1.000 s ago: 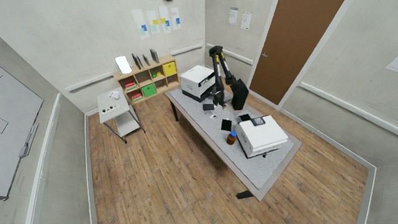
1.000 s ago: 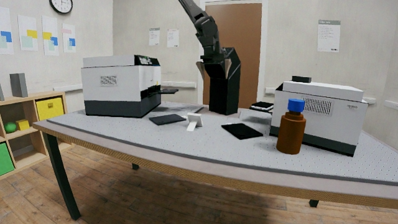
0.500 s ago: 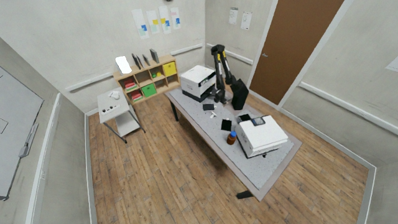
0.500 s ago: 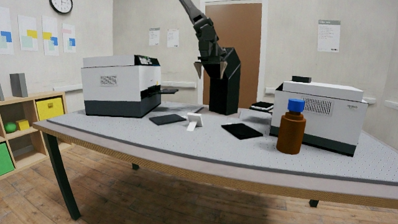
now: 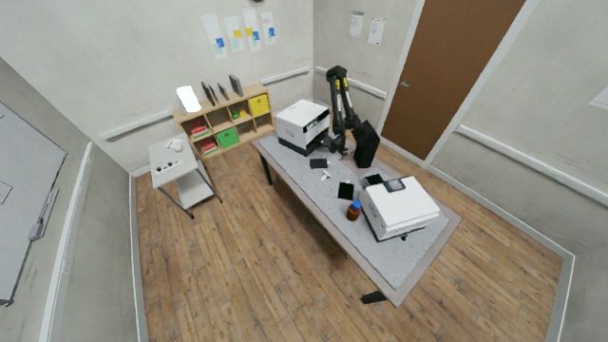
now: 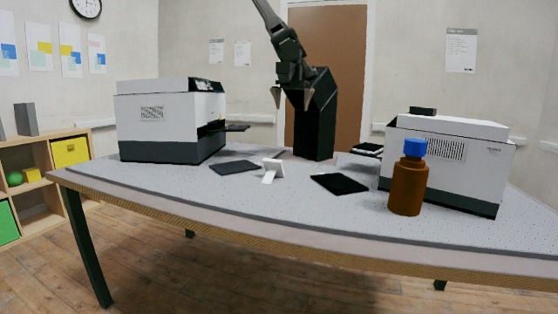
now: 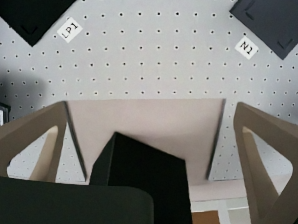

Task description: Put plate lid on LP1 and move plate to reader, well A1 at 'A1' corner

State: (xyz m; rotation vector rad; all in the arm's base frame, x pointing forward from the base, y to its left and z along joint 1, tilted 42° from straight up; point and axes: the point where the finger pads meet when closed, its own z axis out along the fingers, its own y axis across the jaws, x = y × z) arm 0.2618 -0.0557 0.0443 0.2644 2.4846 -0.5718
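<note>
Right now my hand is 310 mm to the right of the white well plate, 140 mm above it and 40 mm past it.
</note>
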